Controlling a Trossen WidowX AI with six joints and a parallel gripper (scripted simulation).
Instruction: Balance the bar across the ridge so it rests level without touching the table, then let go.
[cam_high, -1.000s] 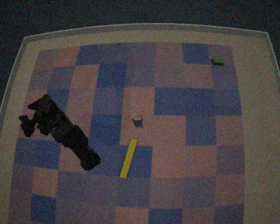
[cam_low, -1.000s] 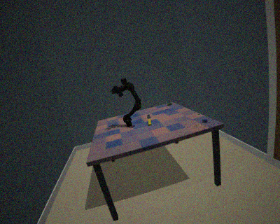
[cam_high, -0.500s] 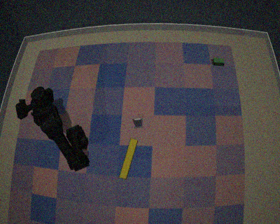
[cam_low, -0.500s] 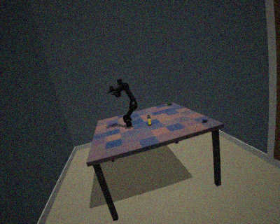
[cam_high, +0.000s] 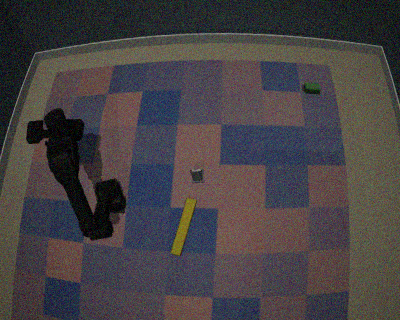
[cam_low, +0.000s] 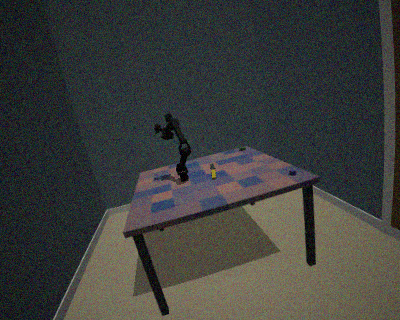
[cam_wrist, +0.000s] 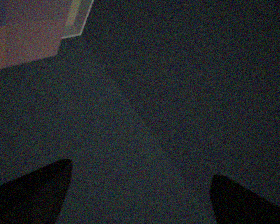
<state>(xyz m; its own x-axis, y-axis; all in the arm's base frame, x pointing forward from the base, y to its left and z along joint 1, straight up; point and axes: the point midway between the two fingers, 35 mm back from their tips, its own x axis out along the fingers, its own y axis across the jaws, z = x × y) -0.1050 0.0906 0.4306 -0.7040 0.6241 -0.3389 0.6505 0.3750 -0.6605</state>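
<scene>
The yellow bar lies 380 mm ahead of my gripper tip, 190 mm to the right of it and 410 mm below it. From my gripper tip the other things lie so: green block (870 mm ahead, 390 mm to the left, 400 mm below).
</scene>
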